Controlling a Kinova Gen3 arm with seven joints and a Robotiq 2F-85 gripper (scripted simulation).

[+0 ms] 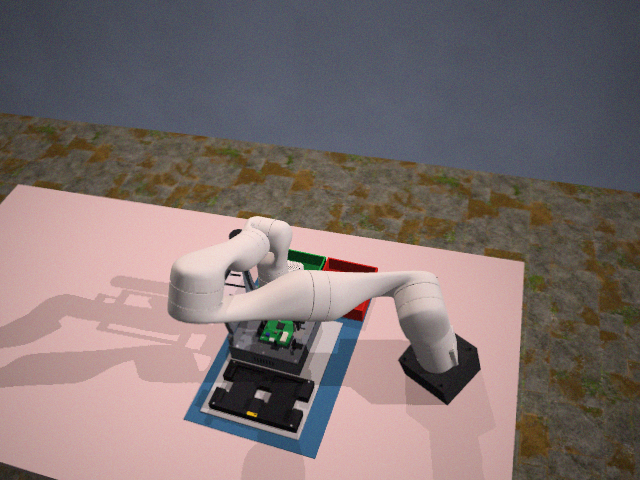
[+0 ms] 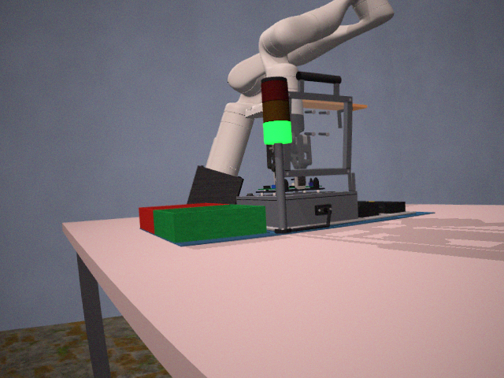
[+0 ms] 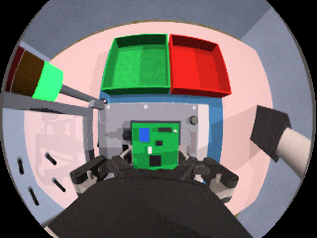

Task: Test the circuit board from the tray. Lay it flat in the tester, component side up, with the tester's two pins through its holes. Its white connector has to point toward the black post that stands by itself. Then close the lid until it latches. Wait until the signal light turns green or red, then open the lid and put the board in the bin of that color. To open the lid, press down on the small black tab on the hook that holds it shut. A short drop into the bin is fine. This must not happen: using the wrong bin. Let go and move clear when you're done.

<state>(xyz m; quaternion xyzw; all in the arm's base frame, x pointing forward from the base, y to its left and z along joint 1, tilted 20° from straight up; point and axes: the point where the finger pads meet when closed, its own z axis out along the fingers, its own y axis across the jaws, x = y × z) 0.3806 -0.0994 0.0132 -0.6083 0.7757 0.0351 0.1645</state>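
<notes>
Now: hand right at the green circuit board. Round my hand: tester lid (11 cm ahead, 11 cm above, 2 cm to the right); then green bin (20 cm to the right, 6 cm below); then red bin (17 cm to the right, 14 cm behind, 6 cm below).
</notes>
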